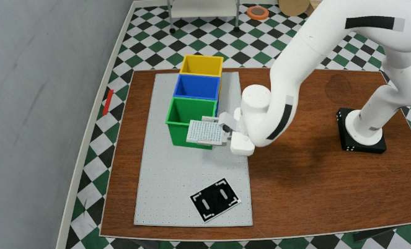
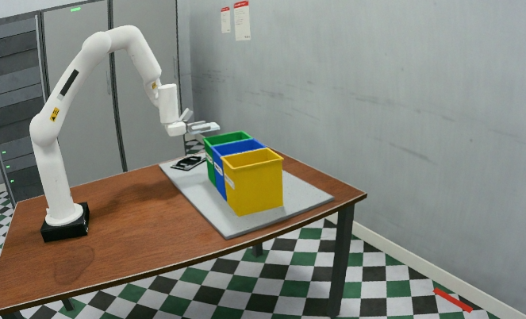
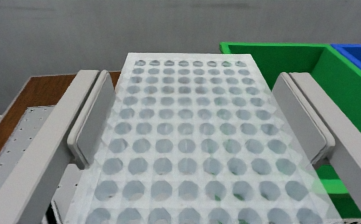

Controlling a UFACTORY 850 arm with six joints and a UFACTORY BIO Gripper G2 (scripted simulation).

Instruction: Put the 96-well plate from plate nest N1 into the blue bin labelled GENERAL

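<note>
The blue bin lies 24 cm to the right of my hand, 13 cm below it and 7 cm ahead of it. Also, from my hand: white 96-well plate 1 cm below; then black plate nest 21 cm below, 17 cm to the left, 5 cm behind; then green bin 13 cm below, 11 cm to the right, 7 cm ahead.
</note>
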